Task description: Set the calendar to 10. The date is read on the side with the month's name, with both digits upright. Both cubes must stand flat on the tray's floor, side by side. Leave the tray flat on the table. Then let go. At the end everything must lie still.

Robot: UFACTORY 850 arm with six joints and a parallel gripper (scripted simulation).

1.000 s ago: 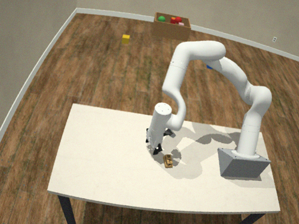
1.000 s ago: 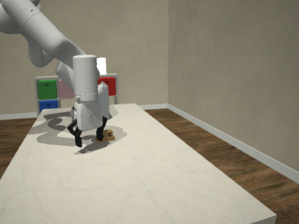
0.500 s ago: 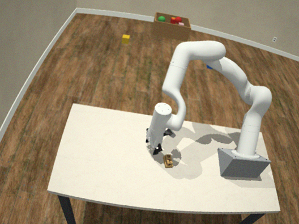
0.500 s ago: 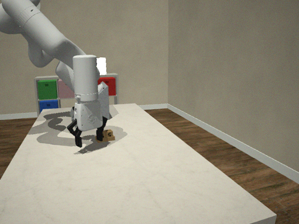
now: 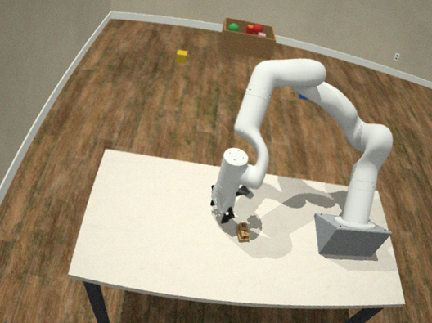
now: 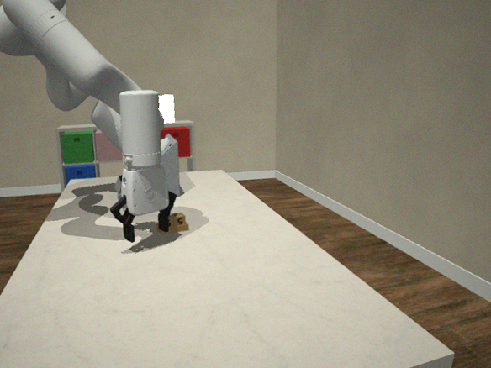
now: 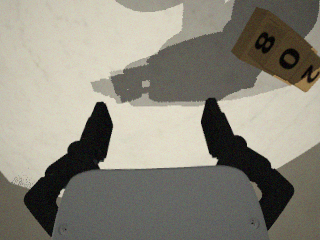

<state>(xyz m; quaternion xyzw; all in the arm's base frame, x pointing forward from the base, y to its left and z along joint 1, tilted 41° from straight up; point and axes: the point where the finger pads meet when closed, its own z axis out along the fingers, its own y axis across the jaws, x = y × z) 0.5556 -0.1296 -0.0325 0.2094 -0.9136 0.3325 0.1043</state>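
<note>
My hand is 9 cm past the cube, 6 cm to the right of it and 1 cm above it. Round my hand: wooden tray 10 cm behind, 7 cm to the left, 3 cm below.
</note>
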